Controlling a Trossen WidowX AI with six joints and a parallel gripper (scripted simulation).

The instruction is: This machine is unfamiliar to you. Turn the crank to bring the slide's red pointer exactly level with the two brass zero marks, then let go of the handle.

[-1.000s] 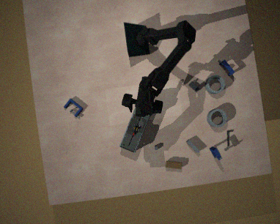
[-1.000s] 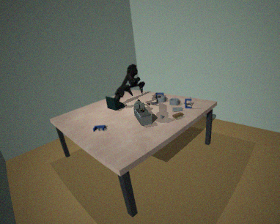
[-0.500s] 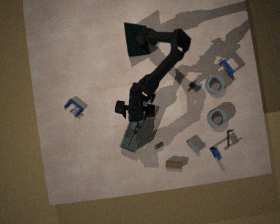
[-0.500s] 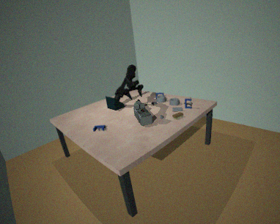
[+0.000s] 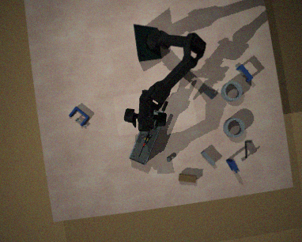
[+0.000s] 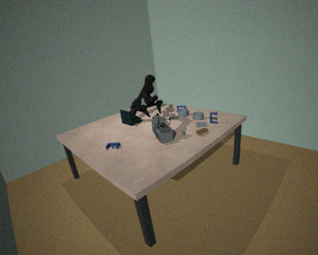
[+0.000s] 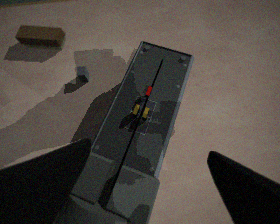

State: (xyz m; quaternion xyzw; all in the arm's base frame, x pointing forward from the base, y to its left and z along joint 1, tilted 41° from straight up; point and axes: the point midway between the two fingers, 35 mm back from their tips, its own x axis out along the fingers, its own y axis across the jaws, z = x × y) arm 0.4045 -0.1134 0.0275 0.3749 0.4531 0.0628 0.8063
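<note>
My gripper tip is 90 mm past the dark handle, 110 mm to the right of it and 40 mm above it. Round my gripper tip: small grey cube (180 mm ahead, 100 mm to the left, 140 mm below); then red pointer (80 mm ahead, 20 mm to the right, 70 mm below); then brown block (280 mm ahead, 180 mm to the left, 140 mm below).
</note>
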